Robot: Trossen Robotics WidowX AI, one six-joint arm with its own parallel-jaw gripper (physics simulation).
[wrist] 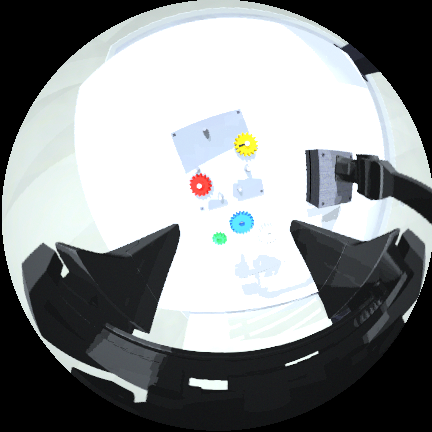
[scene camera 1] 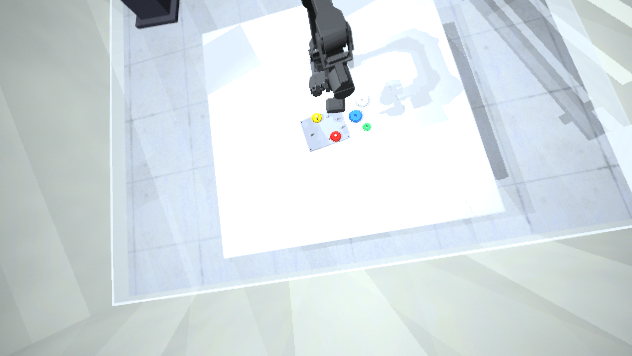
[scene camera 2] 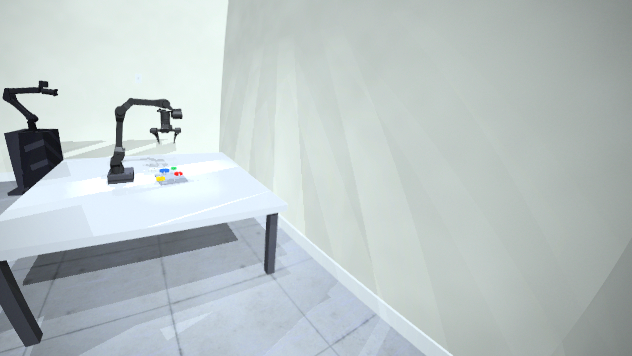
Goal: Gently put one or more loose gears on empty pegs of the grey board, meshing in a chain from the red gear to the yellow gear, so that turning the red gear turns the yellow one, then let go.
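Frame: origin at the arm's base, x ahead, y left, z up, level; metres.
Seen in the pictures: gripper, fingertip midpoint: (wrist: 236, 227) (scene camera 2: 166, 143); arm's base, link origin: (wrist: 342, 168) (scene camera 1: 320, 65) (scene camera 2: 117, 172).
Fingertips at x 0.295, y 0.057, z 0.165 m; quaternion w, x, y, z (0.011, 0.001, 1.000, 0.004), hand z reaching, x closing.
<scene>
Pixels of each thing's top centre, then the offset from my fingertips to it. "pt": a spot on its surface instead. Level surfaces: height alone.
- grey board, top centre: (wrist: 220, 159) (scene camera 1: 323, 126) (scene camera 2: 169, 174) dx +0.015, dy -0.054, dz -0.191 m
- red gear, surface spot: (wrist: 204, 181) (scene camera 1: 333, 133) pt dx +0.053, dy -0.008, dz -0.198 m
- yellow gear, top centre: (wrist: 246, 143) (scene camera 1: 316, 116) (scene camera 2: 160, 177) dx -0.041, dy -0.089, dz -0.196 m
- blue gear, top centre: (wrist: 241, 223) (scene camera 1: 355, 115) (scene camera 2: 164, 169) dx -0.034, dy +0.103, dz -0.204 m
- small green gear, top centre: (wrist: 218, 239) (scene camera 1: 367, 126) (scene camera 2: 173, 167) dx +0.027, dy +0.153, dz -0.204 m
- pale white gear, top centre: (wrist: 268, 234) (scene camera 1: 362, 99) dx -0.114, dy +0.141, dz -0.204 m
- white table, surface height: dz -0.221 m
The grey board (scene camera 1: 320, 141) (wrist: 187, 150) lies on the table, partly washed out by glare in the wrist view. The red gear (scene camera 1: 335, 136) (scene camera 2: 178, 174) (wrist: 204, 181) and yellow gear (scene camera 1: 317, 118) (scene camera 2: 160, 178) (wrist: 250, 150) sit apart on it, with several bare pegs. Loose beside it lie the blue gear (scene camera 1: 355, 116) (scene camera 2: 164, 170) (wrist: 236, 220), small green gear (scene camera 1: 367, 127) (scene camera 2: 173, 168) (wrist: 219, 238) and pale white gear (scene camera 1: 362, 101) (wrist: 265, 233), faint against the table. My gripper (scene camera 2: 167, 142) (wrist: 236, 227) is open and empty, high above the table, pointing down.
The arm's base (scene camera 2: 121, 175) (wrist: 330, 177) stands on the white table (scene camera 1: 350, 200) (scene camera 2: 200, 205), on the yellow gear's side of the board. A second dark arm (scene camera 2: 20, 105) stands on a dark pedestal (scene camera 2: 35, 155) beyond the table. Shadows of the arm fall near the loose gears.
</scene>
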